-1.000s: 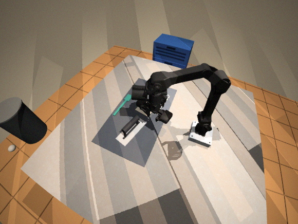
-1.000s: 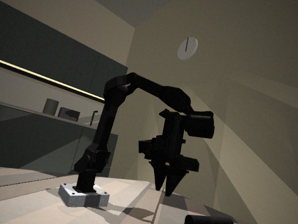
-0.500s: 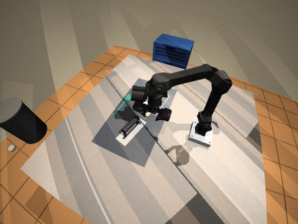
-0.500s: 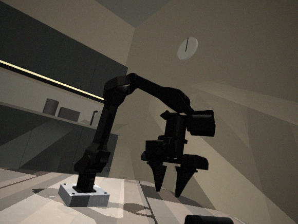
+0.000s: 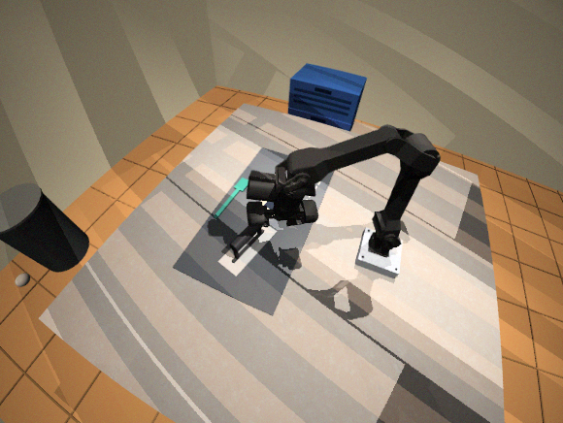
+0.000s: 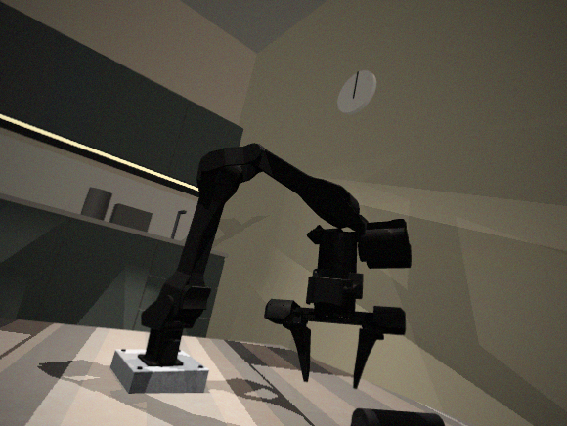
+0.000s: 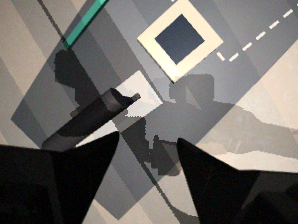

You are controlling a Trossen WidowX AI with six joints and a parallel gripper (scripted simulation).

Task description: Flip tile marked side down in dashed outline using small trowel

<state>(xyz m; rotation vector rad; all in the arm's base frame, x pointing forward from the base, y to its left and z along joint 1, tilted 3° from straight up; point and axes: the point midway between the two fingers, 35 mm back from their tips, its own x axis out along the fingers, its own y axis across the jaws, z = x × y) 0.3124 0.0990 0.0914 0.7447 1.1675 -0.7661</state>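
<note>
Now: the grey mat 120 mm below my gripper tip, 100 mm to the right of it and 80 mm ahead of it. Round my gripper tip: tan square tile (140 mm to the right, 90 mm below, 60 mm ahead); then teal trowel (220 mm ahead, 130 mm to the right, 90 mm below).
</note>
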